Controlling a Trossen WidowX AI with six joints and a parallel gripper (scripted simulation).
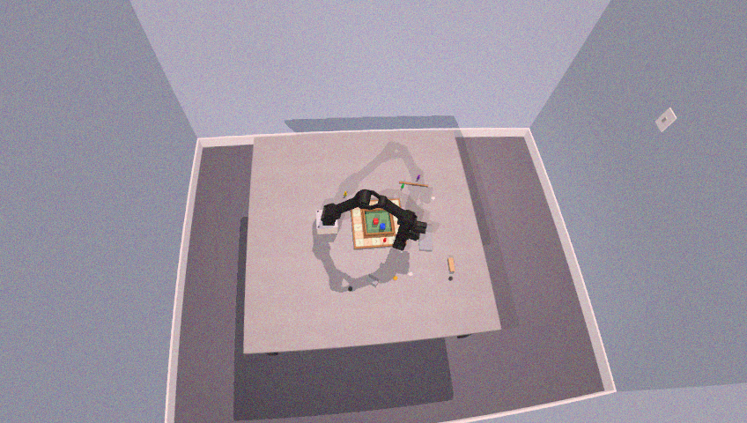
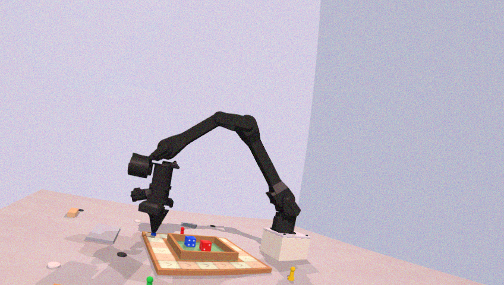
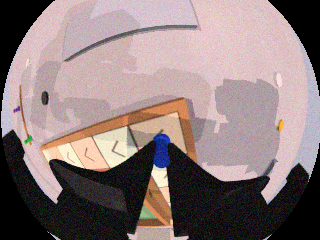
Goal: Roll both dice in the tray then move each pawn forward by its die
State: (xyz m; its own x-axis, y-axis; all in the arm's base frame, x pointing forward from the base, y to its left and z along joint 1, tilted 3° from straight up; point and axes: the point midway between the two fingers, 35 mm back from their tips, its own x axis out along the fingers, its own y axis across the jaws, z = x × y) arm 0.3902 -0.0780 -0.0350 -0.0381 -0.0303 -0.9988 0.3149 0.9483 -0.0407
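The red pawn is 9 cm behind my gripper tip, 1 cm to the right of it and 1 cm above it. The rest, counted from my gripper tip: grey slab 14 cm ahead, 2 cm to the left, 2 cm below; blue pawn 1 cm above; small grey block 23 cm to the right, 16 cm behind, 2 cm below.
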